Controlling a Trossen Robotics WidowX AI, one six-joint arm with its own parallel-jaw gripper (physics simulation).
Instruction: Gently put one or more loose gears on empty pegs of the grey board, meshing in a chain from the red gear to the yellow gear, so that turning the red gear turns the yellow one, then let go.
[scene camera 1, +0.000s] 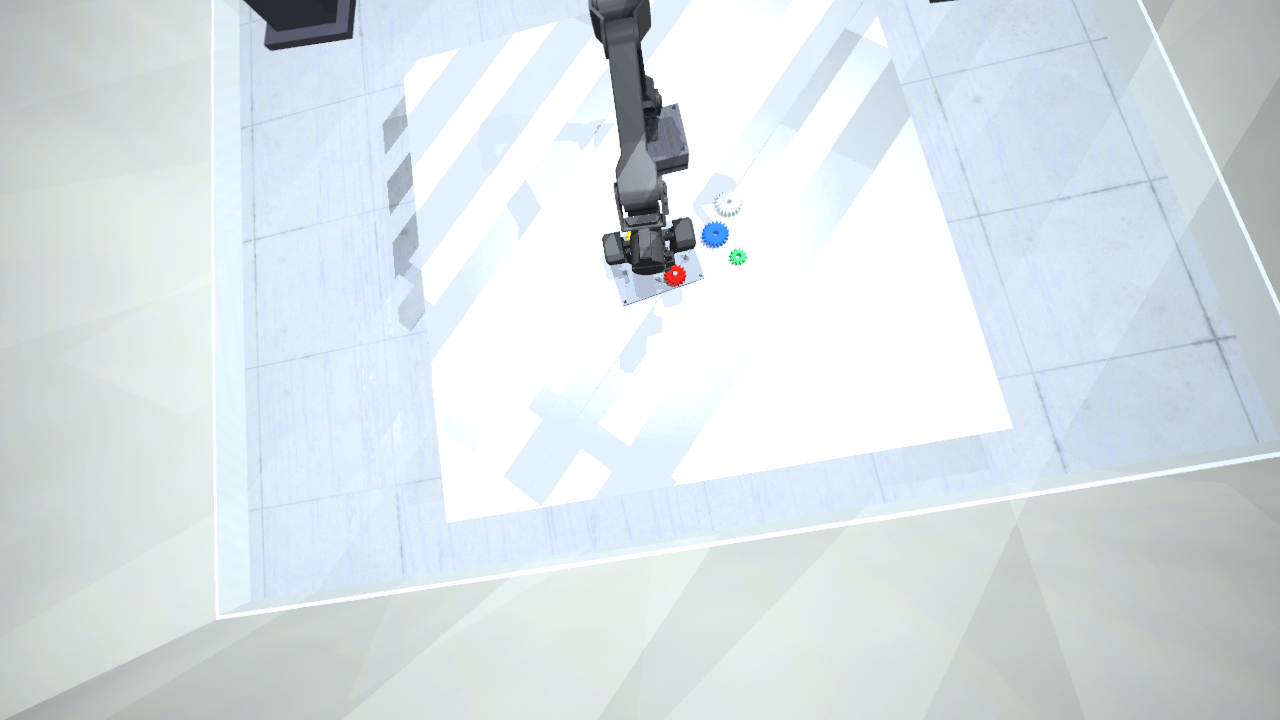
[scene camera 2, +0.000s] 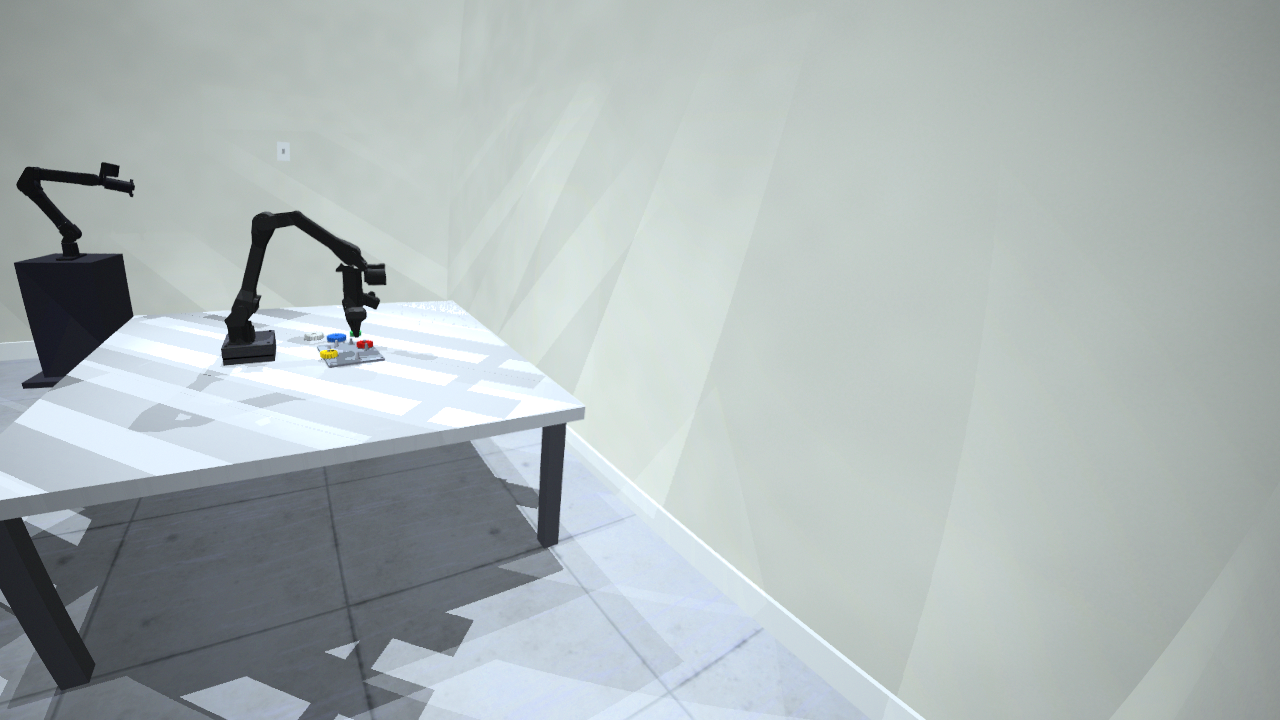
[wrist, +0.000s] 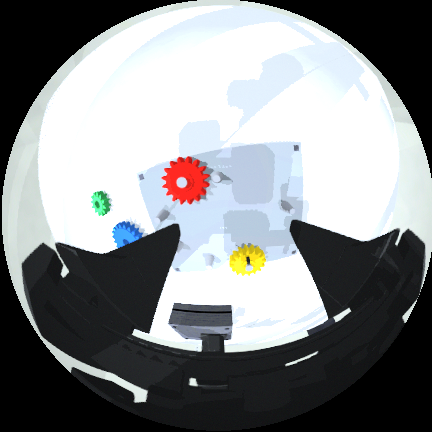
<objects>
The gripper shows in scene camera 1, in scene camera 2 (355, 333) and in the wrist view. One and the same spot on a grey board: (scene camera 1: 632, 287) is (wrist: 277, 172). One and the same spot on the gripper: (wrist: 346, 271) is (scene camera 1: 627, 255).
</objects>
